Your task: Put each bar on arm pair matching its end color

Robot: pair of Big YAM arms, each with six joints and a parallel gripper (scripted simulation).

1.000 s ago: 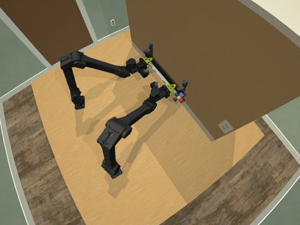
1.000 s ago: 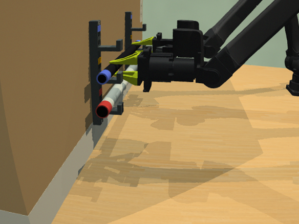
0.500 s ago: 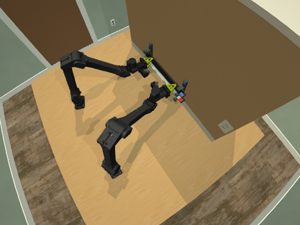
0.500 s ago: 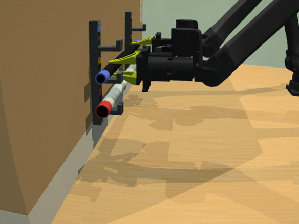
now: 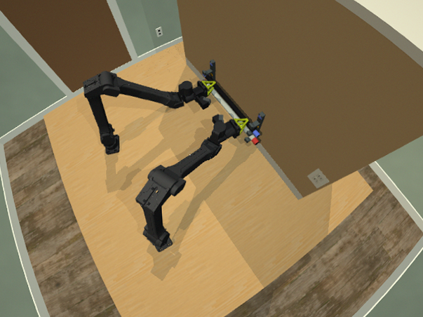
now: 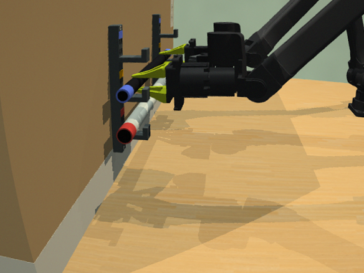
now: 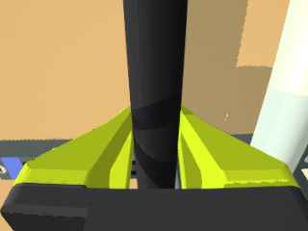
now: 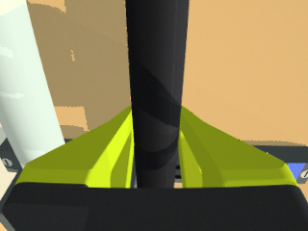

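My left hand is 15 cm to the left of the black bar. The rest, counted from my left hand: grey baseboard 18 cm to the right, 15 cm below, 4 cm ahead; brown wall 26 cm above, 19 cm ahead, 18 cm to the right.
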